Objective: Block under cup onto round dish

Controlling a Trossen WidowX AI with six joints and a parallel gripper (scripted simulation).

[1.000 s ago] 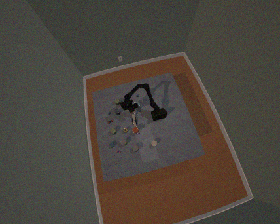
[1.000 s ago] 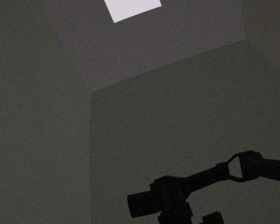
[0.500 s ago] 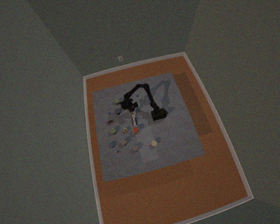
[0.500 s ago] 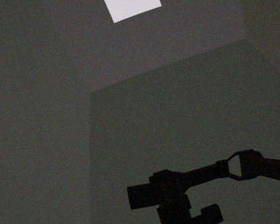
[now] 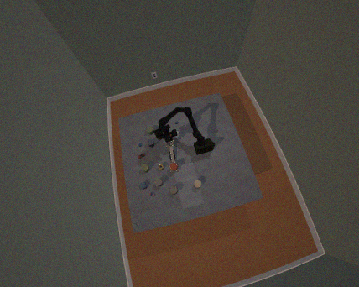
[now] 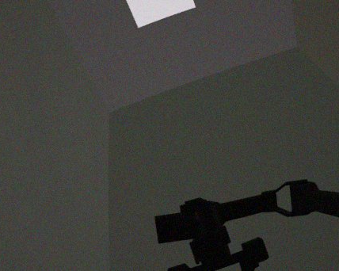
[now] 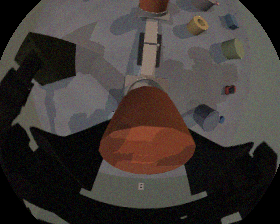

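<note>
The balance beam lies 140 mm to the left of my gripper tip and 120 mm below it. The rest, counted from my gripper tip: orange cup (20 mm to the right, 10 mm above).
</note>
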